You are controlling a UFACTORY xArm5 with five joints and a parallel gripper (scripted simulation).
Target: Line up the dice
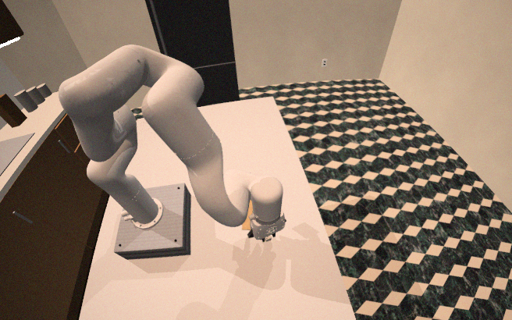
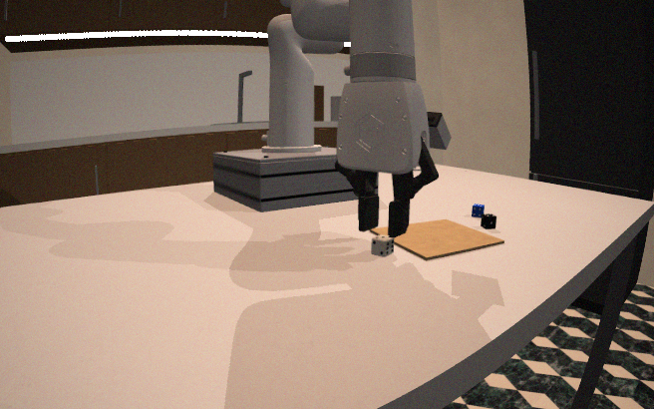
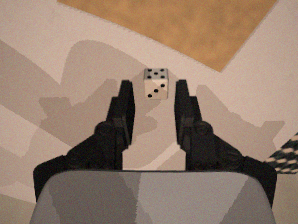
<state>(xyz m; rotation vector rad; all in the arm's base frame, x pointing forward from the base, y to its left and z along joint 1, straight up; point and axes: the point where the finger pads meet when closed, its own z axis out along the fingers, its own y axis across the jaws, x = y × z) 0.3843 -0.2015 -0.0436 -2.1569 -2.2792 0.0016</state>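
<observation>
My hand is 4 cm above the white die. From my hand the other things lie so: black die (21 cm to the left, 6 cm ahead, 4 cm below); then blue die (27 cm to the left, 4 cm below, 1 cm ahead); then tan mat (10 cm to the left, 4 cm below, 2 cm ahead).
</observation>
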